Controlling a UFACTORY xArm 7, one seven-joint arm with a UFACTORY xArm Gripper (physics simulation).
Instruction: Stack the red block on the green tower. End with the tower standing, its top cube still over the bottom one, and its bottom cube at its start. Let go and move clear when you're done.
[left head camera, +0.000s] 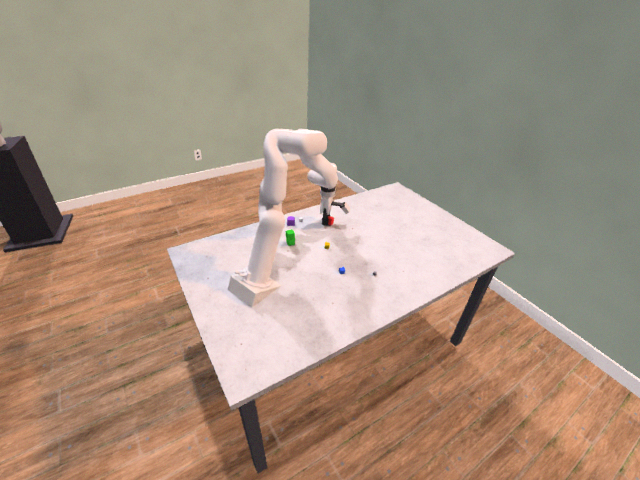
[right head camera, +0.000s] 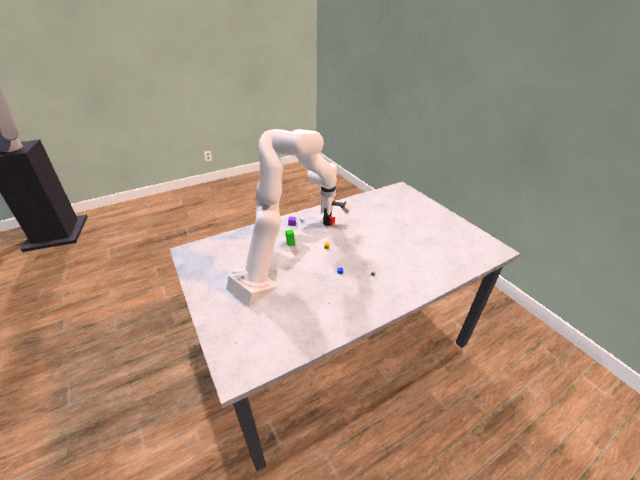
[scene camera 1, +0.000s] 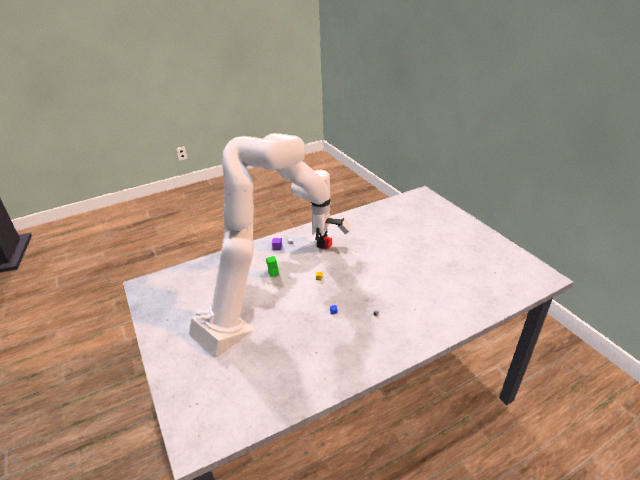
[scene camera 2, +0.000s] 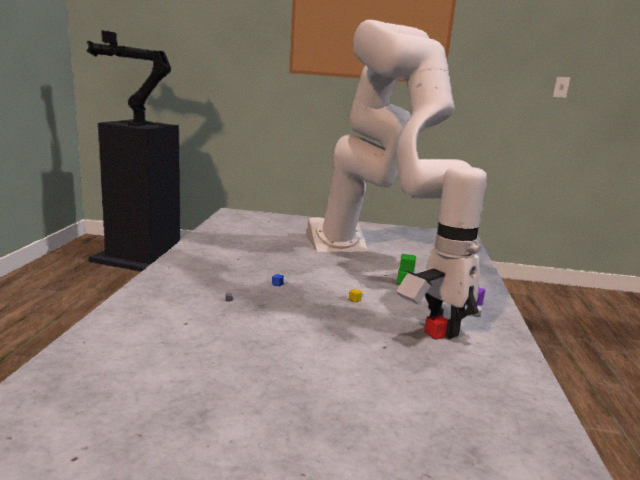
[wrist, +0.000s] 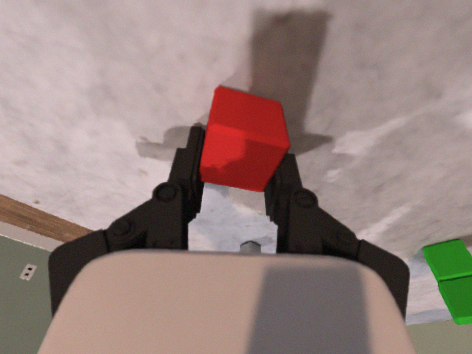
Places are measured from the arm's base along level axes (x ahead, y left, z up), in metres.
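Where they show: gripper, fingertip midpoint: (left head camera: 326, 222) (right head camera: 327, 222) (scene camera 1: 322, 244) (scene camera 2: 443, 332) (wrist: 235, 147); arm's base, link origin: (left head camera: 256, 280) (right head camera: 254, 280) (scene camera 1: 223, 323) (scene camera 2: 337, 233).
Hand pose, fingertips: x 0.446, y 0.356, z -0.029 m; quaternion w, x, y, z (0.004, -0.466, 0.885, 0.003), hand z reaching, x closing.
Things, the pixels of their top centre, and the offset from my fingertips. Level surfaces: height alone.
- red block, top centre: (wrist: 240, 166) (scene camera 2: 438, 318) (scene camera 1: 326, 238) (right head camera: 330, 217) (left head camera: 329, 218) dx +0.014, dy -0.012, dz +0.033 m
- green tower, top centre: (scene camera 2: 408, 256) (scene camera 1: 271, 259) (left head camera: 290, 231) (right head camera: 289, 231) dx -0.233, dy -0.117, dz +0.068 m
- purple block, top centre: (scene camera 2: 474, 288) (scene camera 1: 276, 240) (left head camera: 290, 218) dx -0.182, dy +0.044, dz +0.035 m
- small white cube, top centre: (wrist: 250, 261) (scene camera 1: 290, 239) (left head camera: 301, 218) dx -0.122, dy +0.056, dz +0.016 m
- yellow cube, top centre: (scene camera 2: 355, 290) (scene camera 1: 319, 273) dx -0.073, dy -0.202, dz +0.021 m
- blue cube, top centre: (scene camera 2: 277, 275) (scene camera 1: 333, 307) dx -0.077, dy -0.390, dz +0.021 m
- small grey cube, top centre: (scene camera 2: 229, 294) (scene camera 1: 376, 311) dx +0.054, dy -0.447, dz +0.014 m
- table, surface height: dz -0.001 m
The red block (left head camera: 330, 221) (right head camera: 332, 221) (scene camera 1: 327, 241) (scene camera 2: 436, 327) (wrist: 244, 140) is between the fingers of my gripper (scene camera 2: 445, 324) (wrist: 235, 147), which is shut on it. The block is at table height; whether it touches the table cannot be told. The green tower (left head camera: 290, 237) (right head camera: 290, 237) (scene camera 1: 272, 266) (scene camera 2: 406, 269) (wrist: 452, 280) is two cubes high and stands nearer the arm's base. Its top cube sits over the bottom one, a little offset. Part of the tower's lower cube is behind the gripper's camera housing in scene camera 2.
A purple block (left head camera: 291, 221) (scene camera 1: 277, 243) (scene camera 2: 481, 296) and a small white cube (left head camera: 300, 220) (scene camera 1: 290, 241) stand by the table edge beyond the tower. A yellow cube (scene camera 1: 319, 275) (scene camera 2: 355, 295), a blue cube (scene camera 1: 333, 309) (scene camera 2: 278, 279) and a small grey cube (scene camera 1: 376, 313) (scene camera 2: 229, 297) lie on the table (scene camera 1: 439, 320).
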